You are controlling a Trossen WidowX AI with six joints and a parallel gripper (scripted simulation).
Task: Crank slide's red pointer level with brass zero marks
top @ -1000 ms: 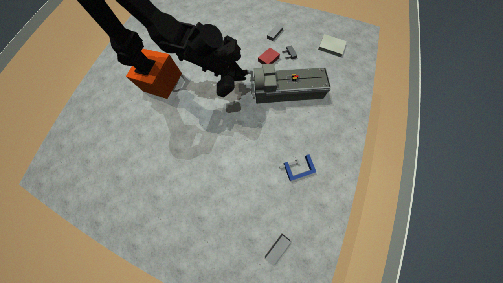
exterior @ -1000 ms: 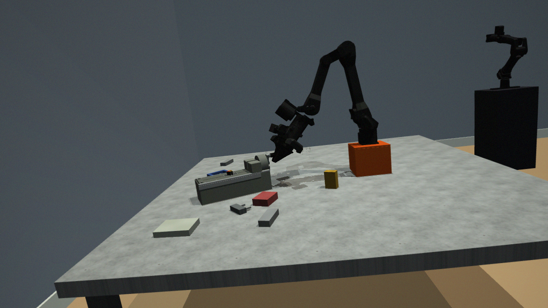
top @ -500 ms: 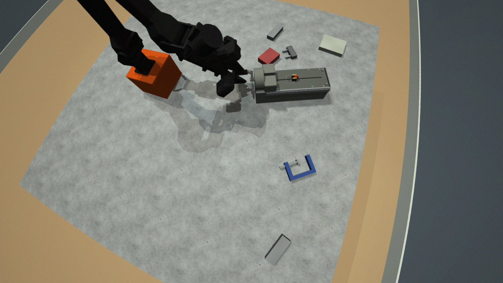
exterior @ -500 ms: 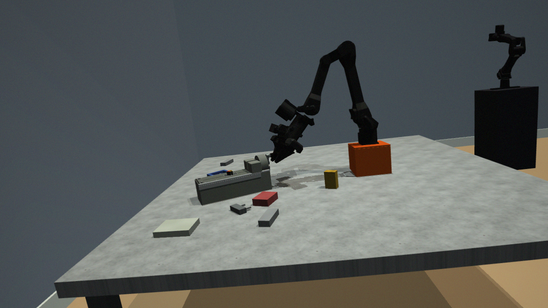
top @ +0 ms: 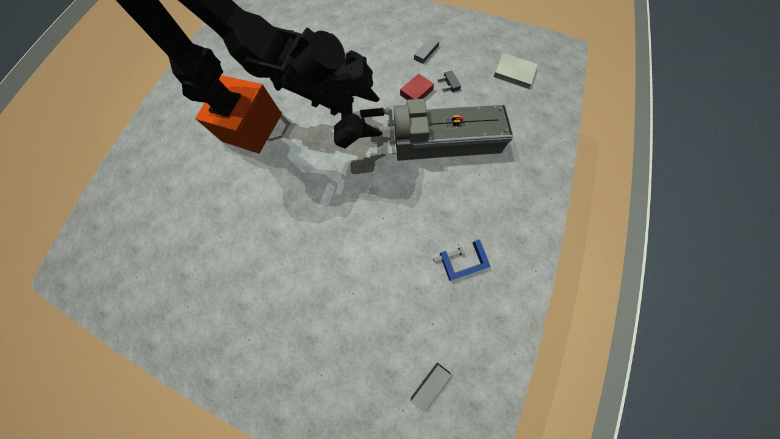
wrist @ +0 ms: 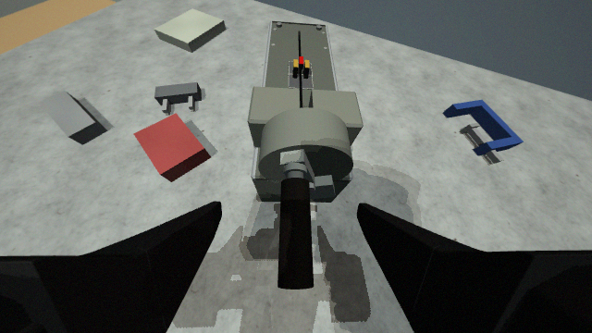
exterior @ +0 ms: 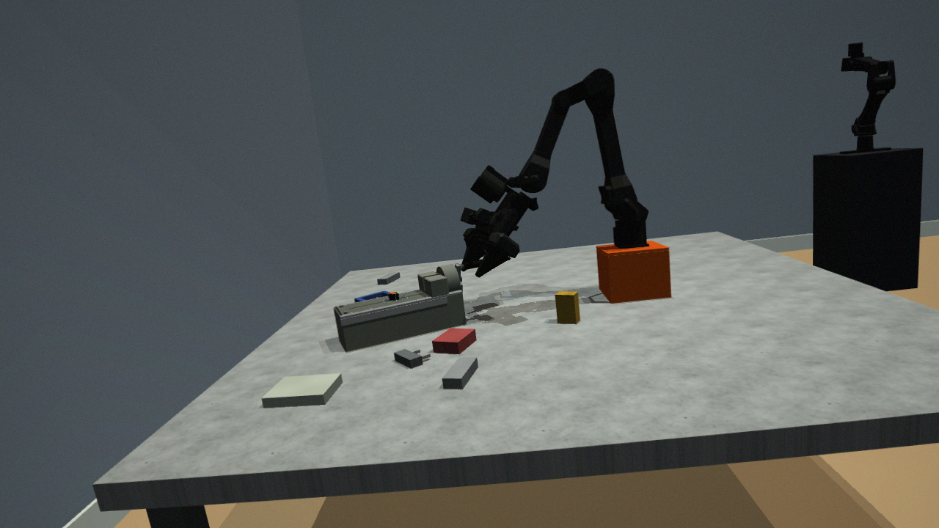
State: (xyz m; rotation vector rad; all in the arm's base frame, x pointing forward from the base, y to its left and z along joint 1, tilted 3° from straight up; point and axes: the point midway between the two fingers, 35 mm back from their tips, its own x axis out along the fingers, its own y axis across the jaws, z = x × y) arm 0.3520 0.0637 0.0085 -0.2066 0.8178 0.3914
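Now: the black crank handle 20 mm above my gripper tip, 10 mm to the right of it and 10 mm behind it. Also, from my gripper tip: red pointer 160 mm ahead, 60 mm to the left, 20 mm below; then yellow block 200 mm behind, 100 mm to the left, 70 mm below; then red block 180 mm to the left, 90 mm below, 30 mm ahead.
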